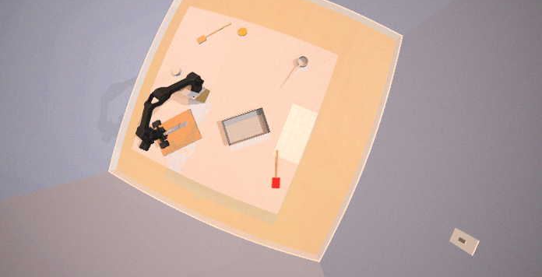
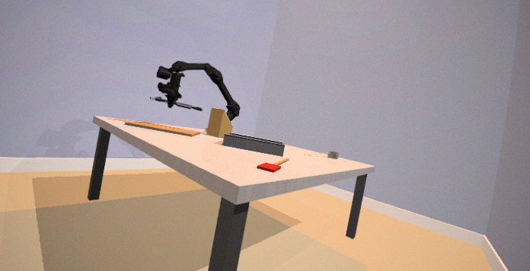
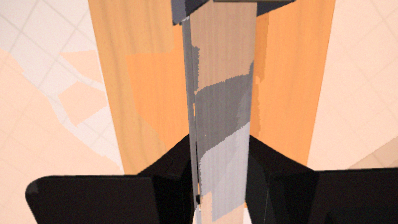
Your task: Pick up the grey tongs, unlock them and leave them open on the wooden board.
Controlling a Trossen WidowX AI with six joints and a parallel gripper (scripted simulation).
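Now: gripper tip 13 cm above the wooden board. Also, from my gripper tip: grey roasting tin (51 cm ahead, 20 cm to the left, 10 cm below); red spatula (81 cm ahead, 6 cm to the right, 13 cm below); white disc (14 cm behind, 46 cm to the left, 12 cm below).
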